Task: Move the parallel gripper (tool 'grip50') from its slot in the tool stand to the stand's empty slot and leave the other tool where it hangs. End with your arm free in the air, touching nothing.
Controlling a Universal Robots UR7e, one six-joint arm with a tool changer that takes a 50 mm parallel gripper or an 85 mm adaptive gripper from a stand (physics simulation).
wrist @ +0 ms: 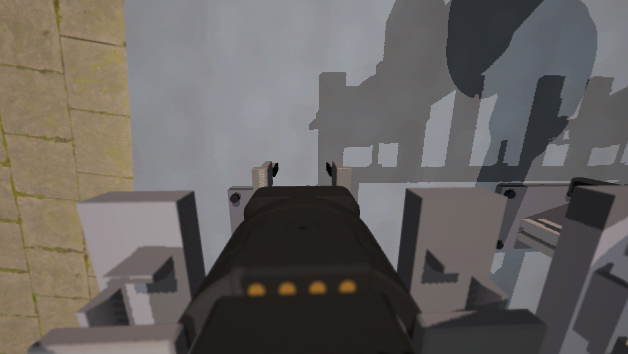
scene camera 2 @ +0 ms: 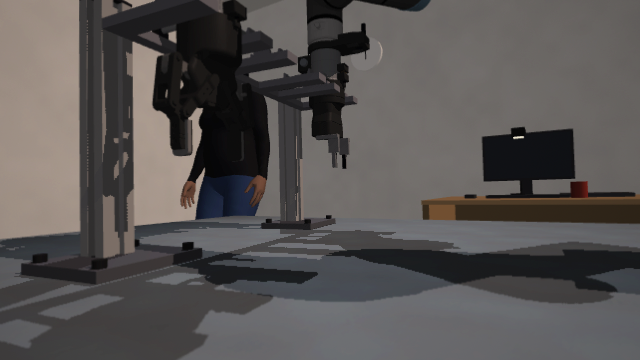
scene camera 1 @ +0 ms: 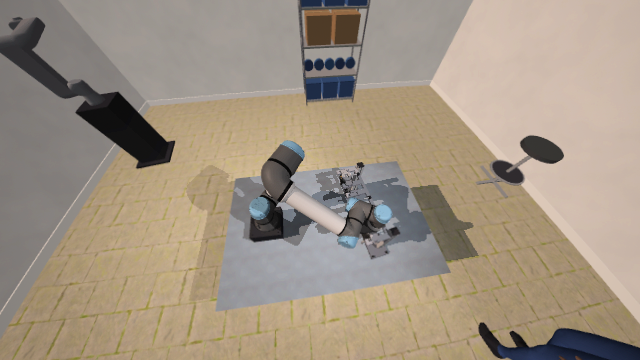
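Pixels of known places: hand at its tool point: (scene camera 2: 326,76); arm's base at its link origin: (scene camera 1: 267,220).
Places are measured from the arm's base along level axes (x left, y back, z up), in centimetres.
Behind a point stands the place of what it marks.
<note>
The parallel gripper (scene camera 2: 339,161) (wrist: 302,169) is on my arm's tool changer and points down, its fingers apart with nothing between them. It is at the far end slot of the tool stand (scene camera 2: 92,200) {x 14.0, y -69.1, z -2.0 cm} (wrist: 455,220) {x -23.1, y -53.3, z 18.6 cm}, its body between two fork tines in the wrist view. In scene camera 2 its upper part is close to the tines; any contact cannot be made out. The adaptive gripper (scene camera 2: 212,40) hangs in the near end slot. A slot without a tool shows between the two, its fork tine (scene camera 2: 272,60) {x -3.5, y -55.0, z 17.5 cm} seen side-on. In scene camera 1 my wrist hides the parallel gripper.
A person (scene camera 1: 575,342) (scene camera 2: 230,150) stands beyond the stand, at the lower right in scene camera 1. A desk (scene camera 2: 450,202) with a monitor (scene camera 2: 528,156) and red cup (scene camera 2: 579,189) is behind. A stool (scene camera 1: 541,149), black pedestal (scene camera 1: 125,130) and shelf rack (scene camera 1: 302,55) stand off the mat (scene camera 1: 280,280) {x -36.3, y -1.7, z -9.6 cm}.
</note>
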